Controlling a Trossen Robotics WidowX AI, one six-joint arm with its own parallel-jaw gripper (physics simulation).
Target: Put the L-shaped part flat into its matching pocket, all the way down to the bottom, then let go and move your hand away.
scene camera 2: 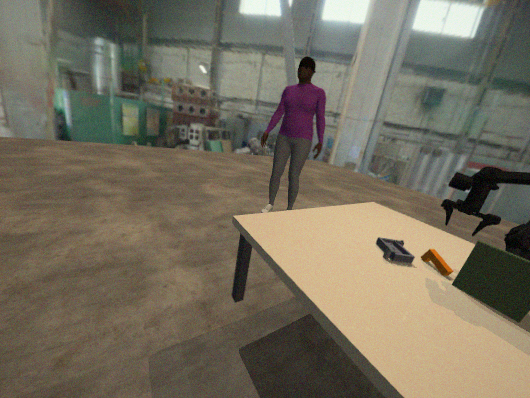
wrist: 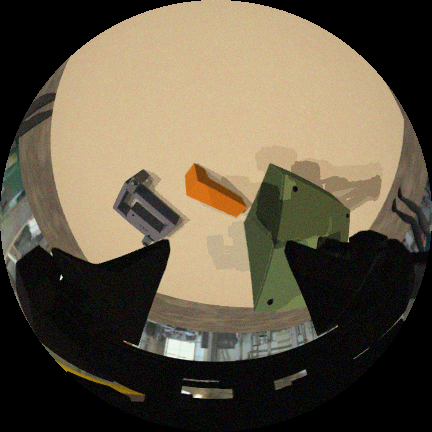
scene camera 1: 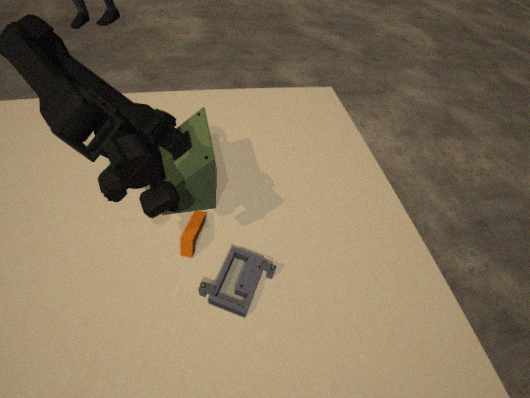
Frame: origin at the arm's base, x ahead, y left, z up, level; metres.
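Seen in the pictures: gripper, fingertip midpoint: (scene camera 2: 458,230) (wrist: 229,247); arm's base at its link origin: (scene camera 2: 513,267) (scene camera 1: 181,145).
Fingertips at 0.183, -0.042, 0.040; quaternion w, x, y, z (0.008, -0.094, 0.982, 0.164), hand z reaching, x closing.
Offsets run from my fingertips to a thing's middle, as dx, dy, dz. Level surfaces: height alone.
The orange L-shaped part @(+0.011, +0.037, -0.162) (scene camera 1: 192,236) (scene camera 2: 439,263) (wrist: 216,196) lies on the table beside the green wedge. It looks tipped, with its bend raised, rather than flat. The grey frame @(+0.159, +0.119, -0.156) (scene camera 1: 227,304) (scene camera 2: 400,258) (wrist: 122,194) lies apart from it, with the pocket open and no orange in it; two small lugs stick out on opposite sides. My gripper (scene camera 2: 460,229) (wrist: 229,247) is open and empty, high above the table. In the wrist view its right finger overlaps the green wedge and its left fingertip is near the frame. The arm hides the fingers partly in scene camera 1.
A green wedge-shaped block (scene camera 1: 198,186) (scene camera 2: 492,281) (wrist: 312,200) with dark holes stands close to the orange part, below the arm (scene camera 1: 80,95). The table @(dz -0.180) (scene camera 1: 350,300) (scene camera 2: 320,245) has its edge beyond the grey frame. A person (scene camera 2: 303,112) stands past the table.
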